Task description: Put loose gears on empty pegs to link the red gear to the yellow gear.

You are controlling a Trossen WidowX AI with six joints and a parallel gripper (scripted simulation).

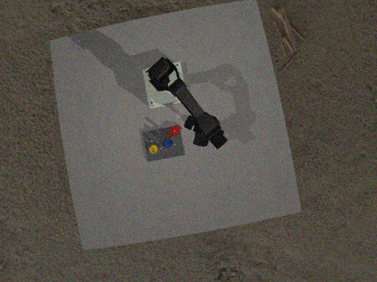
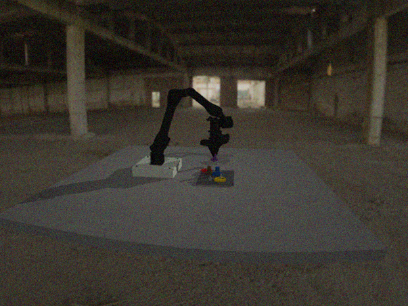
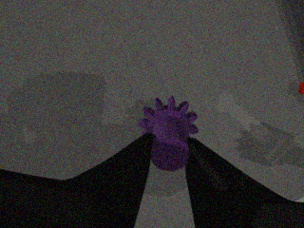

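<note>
My gripper tip is 3 cm short of the blue gear, 20 cm to the left of it and 3 cm above it. From my gripper tip the other things lie so: red gear: 3 cm behind, 15 cm to the right, 4 cm below; then purple gear: 1 cm below; then red arrow: 5 cm behind, 12 cm to the right, 5 cm below.
</note>
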